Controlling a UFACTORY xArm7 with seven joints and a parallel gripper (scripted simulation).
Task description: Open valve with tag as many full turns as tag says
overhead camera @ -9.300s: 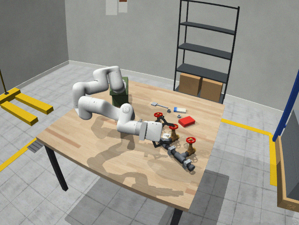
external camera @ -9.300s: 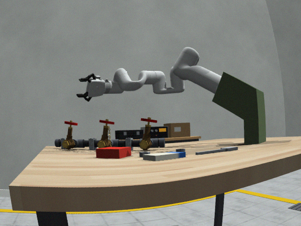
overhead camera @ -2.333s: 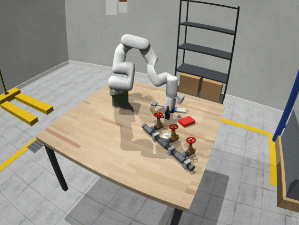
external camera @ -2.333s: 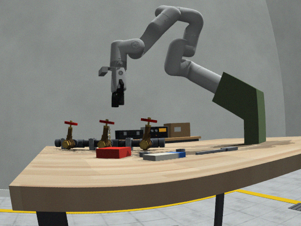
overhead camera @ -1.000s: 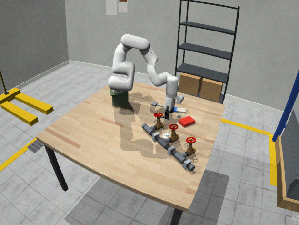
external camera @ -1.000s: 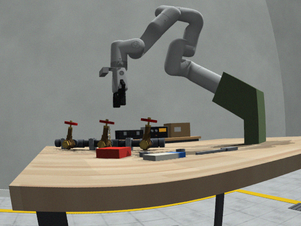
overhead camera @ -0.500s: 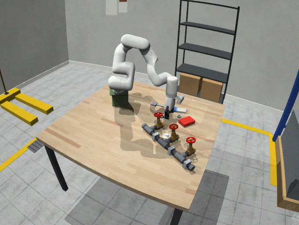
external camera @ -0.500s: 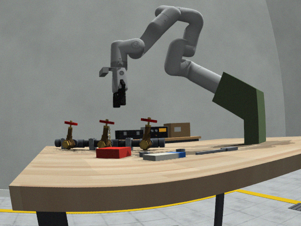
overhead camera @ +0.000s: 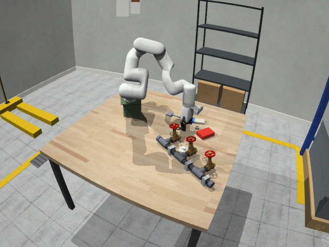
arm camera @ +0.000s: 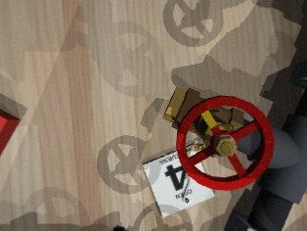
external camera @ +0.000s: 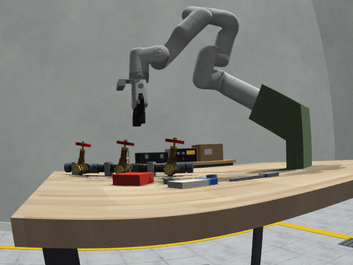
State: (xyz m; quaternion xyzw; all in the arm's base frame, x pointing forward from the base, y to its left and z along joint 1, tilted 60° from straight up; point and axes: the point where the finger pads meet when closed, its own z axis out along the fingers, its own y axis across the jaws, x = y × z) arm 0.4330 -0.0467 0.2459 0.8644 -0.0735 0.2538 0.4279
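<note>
Right now my hand is 20 cm above the white tag and 1 cm past it. Also, from my hand: red block 21 cm to the left, 18 cm below, 15 cm ahead; grey wrench 44 cm to the left, 19 cm below, 12 cm behind; blue flat tool 39 cm to the left, 19 cm below, 8 cm ahead.
</note>
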